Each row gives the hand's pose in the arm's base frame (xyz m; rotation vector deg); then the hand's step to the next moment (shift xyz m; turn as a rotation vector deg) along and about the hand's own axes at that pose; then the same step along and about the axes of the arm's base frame.
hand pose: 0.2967 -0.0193 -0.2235 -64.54 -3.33 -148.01
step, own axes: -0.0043 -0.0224 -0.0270 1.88 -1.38 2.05
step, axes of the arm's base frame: -0.0232 0.0180 -0.0197 -0.17 1.13 2.89
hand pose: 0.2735 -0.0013 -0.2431 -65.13 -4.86 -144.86
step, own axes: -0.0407 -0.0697 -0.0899 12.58 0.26 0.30
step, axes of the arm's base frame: -0.0637 0.0592 -0.0839 -7.35 -4.00 9.40
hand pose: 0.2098 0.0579 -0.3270 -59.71 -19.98 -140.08
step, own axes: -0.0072 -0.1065 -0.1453 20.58 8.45 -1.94
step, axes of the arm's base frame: -0.1383 0.0364 -0.1098 -9.49 -14.45 14.14
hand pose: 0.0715 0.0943 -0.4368 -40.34 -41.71 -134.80
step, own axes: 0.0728 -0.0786 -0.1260 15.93 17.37 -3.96
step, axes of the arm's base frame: -0.1404 -0.0515 -0.0706 -1.09 -20.18 12.75
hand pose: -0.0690 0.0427 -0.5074 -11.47 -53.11 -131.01
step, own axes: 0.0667 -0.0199 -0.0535 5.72 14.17 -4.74
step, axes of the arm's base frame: -0.0589 -0.0595 -0.0264 4.89 -13.71 6.64
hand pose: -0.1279 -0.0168 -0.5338 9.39 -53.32 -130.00
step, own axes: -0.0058 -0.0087 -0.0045 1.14 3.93 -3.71
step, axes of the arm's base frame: 0.0013 0.0056 -0.0098 2.53 -4.91 0.02
